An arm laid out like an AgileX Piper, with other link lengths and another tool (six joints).
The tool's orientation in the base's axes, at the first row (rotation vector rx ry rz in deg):
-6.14, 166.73, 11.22
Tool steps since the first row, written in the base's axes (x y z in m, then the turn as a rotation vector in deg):
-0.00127, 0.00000, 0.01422, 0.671, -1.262, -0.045
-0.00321, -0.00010, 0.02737, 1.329, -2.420, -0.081
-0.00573, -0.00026, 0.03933, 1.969, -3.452, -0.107
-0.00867, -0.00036, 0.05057, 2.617, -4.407, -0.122
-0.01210, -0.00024, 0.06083, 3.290, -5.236, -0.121
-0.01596, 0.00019, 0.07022, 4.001, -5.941, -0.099
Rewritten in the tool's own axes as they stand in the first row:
-0.00197, 0.00187, -0.01402, -0.570, -1.311, 0.011
-0.00304, 0.00358, -0.02715, -1.135, -2.518, 0.025
-0.00328, 0.00512, -0.03928, -1.692, -3.597, 0.044
-0.00295, 0.00667, -0.05079, -2.264, -4.599, 0.064
-0.00193, 0.00836, -0.06143, -2.872, -5.477, 0.092
-0.00032, 0.01029, -0.07127, -3.527, -6.233, 0.125

